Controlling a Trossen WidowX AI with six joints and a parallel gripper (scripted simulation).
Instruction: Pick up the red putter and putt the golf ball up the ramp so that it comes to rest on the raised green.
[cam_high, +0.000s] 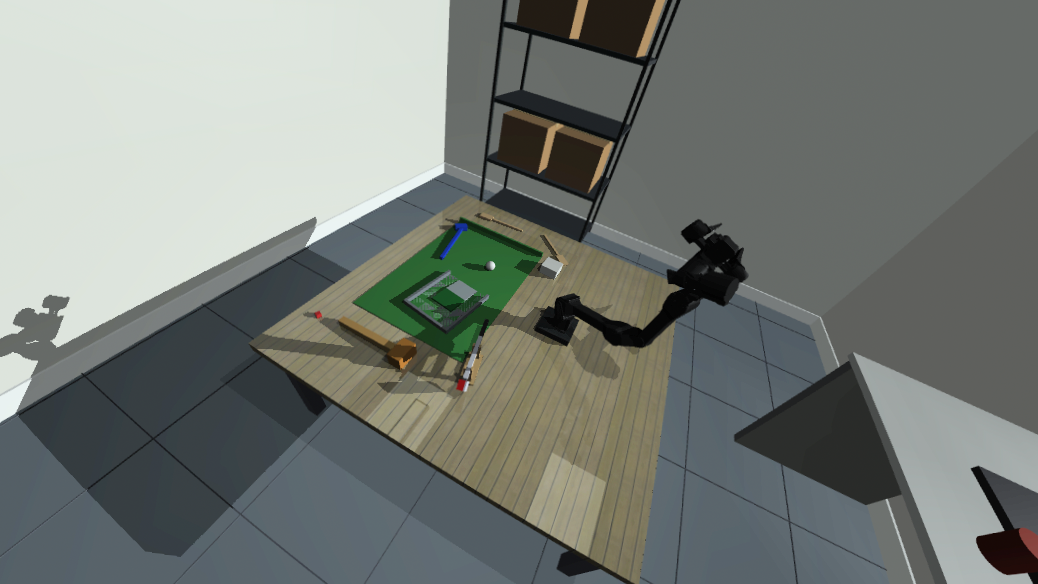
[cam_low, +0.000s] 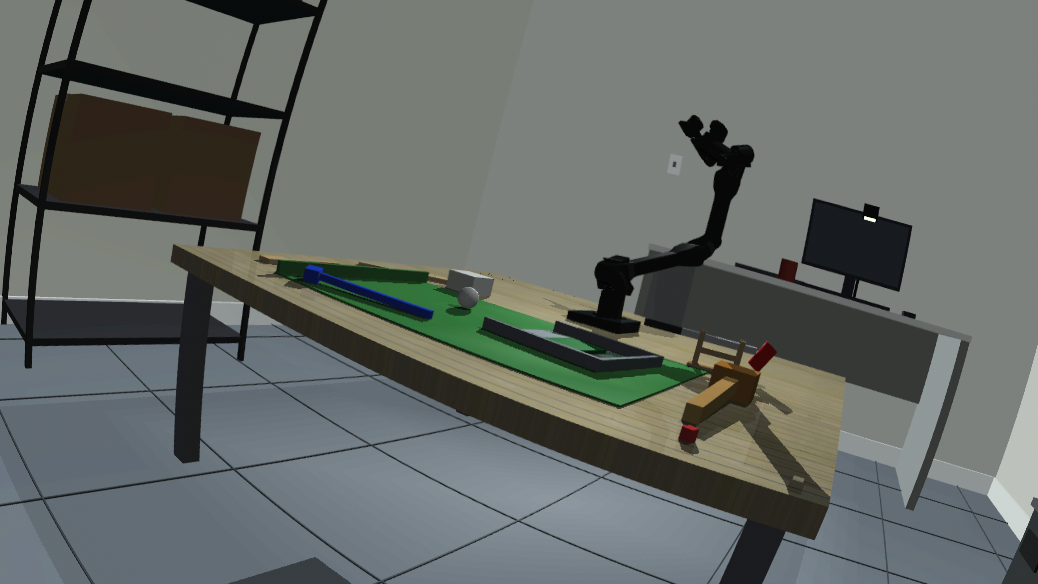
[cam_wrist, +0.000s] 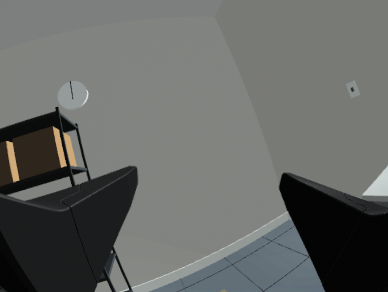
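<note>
My gripper tip is 440 mm short of the red putter, 440 mm to the right of it and 530 mm above it. From my gripper tip the other things lie so: wooden stand 440 mm ahead, 460 mm to the left, 550 mm below; white block 530 mm ahead, 190 mm to the right, 570 mm below; white golf ball 730 mm ahead, 20 mm to the left, 570 mm below.
</note>
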